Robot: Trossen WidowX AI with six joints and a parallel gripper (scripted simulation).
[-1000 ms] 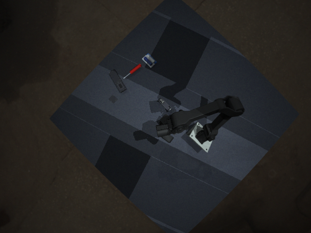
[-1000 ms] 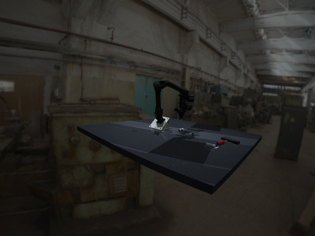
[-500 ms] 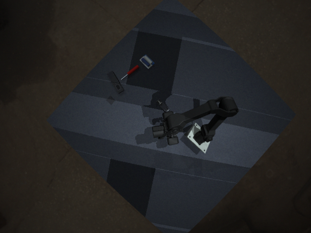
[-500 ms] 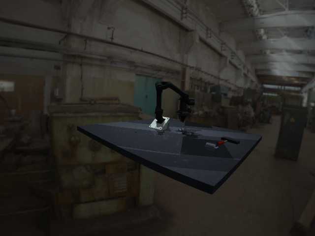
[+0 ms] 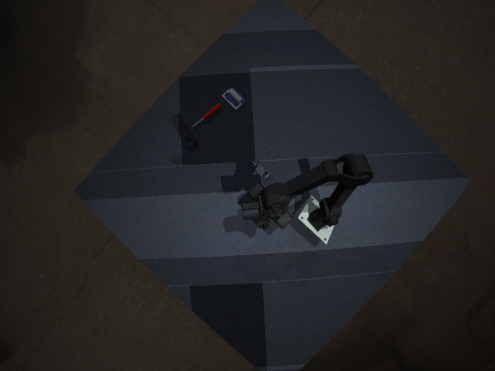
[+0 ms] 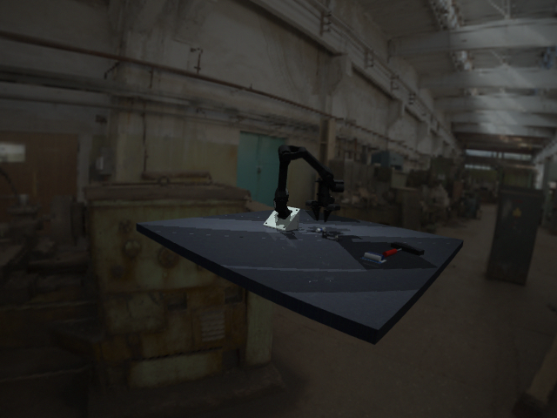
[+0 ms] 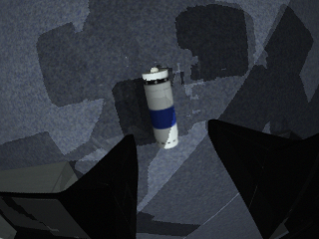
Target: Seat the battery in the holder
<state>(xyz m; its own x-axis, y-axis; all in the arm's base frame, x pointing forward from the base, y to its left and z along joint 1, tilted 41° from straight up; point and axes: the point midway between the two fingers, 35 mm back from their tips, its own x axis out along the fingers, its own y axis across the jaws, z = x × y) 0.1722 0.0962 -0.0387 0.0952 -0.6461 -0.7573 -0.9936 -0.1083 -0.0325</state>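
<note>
My gripper tip is 4 cm above the battery. The rest, counted from my gripper tip: white box: 44 cm ahead, 19 cm to the right, 5 cm below; then red-handled screwdriver: 45 cm ahead, 4 cm to the right, 4 cm below; then dark square: 40 cm ahead, 17 cm to the left, 5 cm below.
</note>
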